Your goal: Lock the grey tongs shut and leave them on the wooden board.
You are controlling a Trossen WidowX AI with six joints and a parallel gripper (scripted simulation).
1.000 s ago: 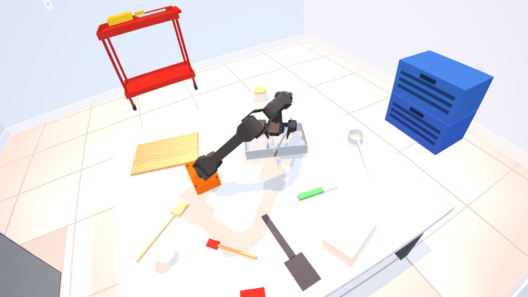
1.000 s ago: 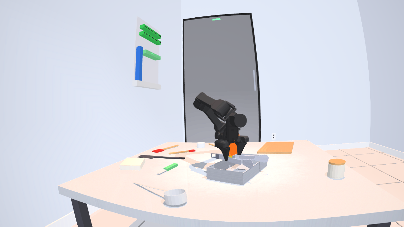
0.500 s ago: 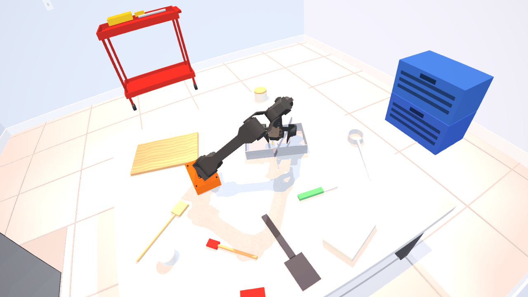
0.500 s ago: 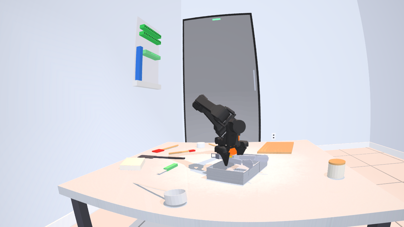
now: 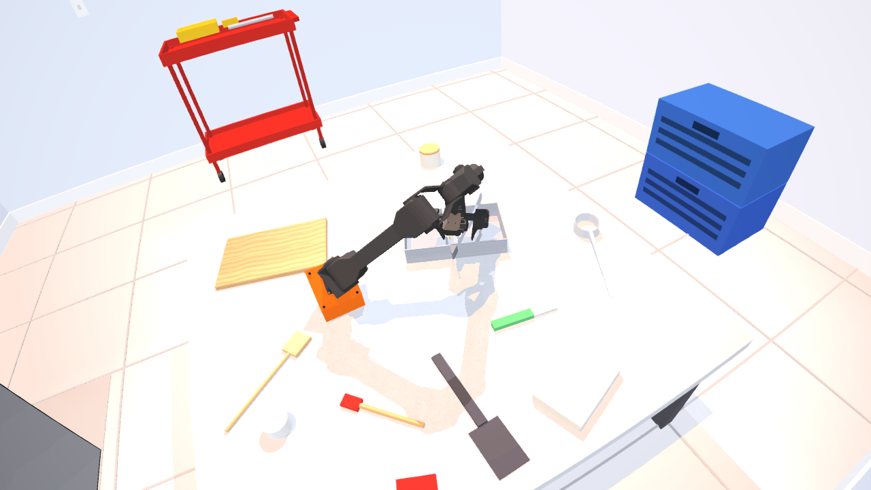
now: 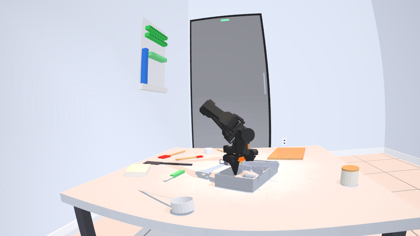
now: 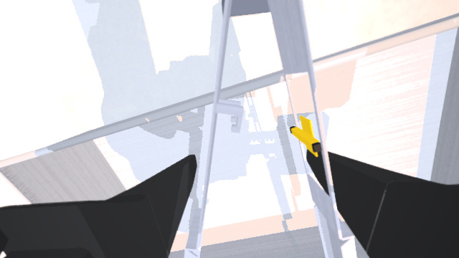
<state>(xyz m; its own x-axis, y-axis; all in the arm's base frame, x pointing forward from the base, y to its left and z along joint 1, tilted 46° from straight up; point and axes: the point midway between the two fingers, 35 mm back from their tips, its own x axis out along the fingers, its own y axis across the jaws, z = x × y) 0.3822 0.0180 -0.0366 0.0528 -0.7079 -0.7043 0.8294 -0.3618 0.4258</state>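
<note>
Right now the grey roasting tin is 1 cm ahead of my gripper tip and 4 cm to the left of it. Also, from my gripper tip: green-handled tool 3 cm ahead, 33 cm to the right, 2 cm below; lidded jar 13 cm ahead, 49 cm to the left; yellow lock piece 3 cm behind, 1 cm to the right, 4 cm above.
</note>
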